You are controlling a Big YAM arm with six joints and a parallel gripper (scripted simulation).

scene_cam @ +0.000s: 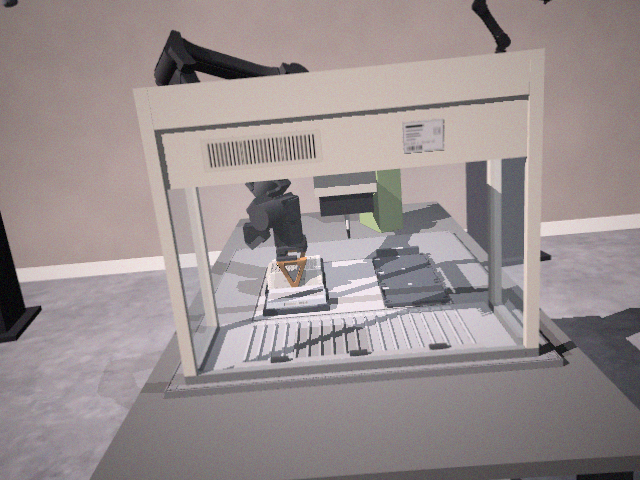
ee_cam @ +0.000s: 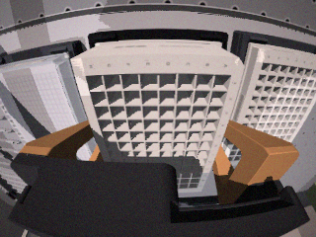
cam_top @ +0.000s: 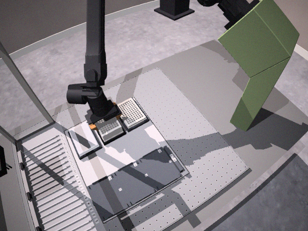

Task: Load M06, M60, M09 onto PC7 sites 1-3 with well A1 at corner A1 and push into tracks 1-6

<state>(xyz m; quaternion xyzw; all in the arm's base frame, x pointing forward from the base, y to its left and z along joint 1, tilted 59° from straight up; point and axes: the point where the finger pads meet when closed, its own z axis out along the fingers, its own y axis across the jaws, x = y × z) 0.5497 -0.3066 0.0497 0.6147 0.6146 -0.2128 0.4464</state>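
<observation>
Right now my hand is 2 cm above the nest S2. From my hand the other things lie so: dark nest S1 (11 cm behind, 2 cm below, 1 cm to the left); then dark carrier PC7 (25 cm to the left, 6 cm ahead, 1 cm below); then dark nest S3 (11 cm ahead, 2 cm below, 1 cm to the right).
</observation>
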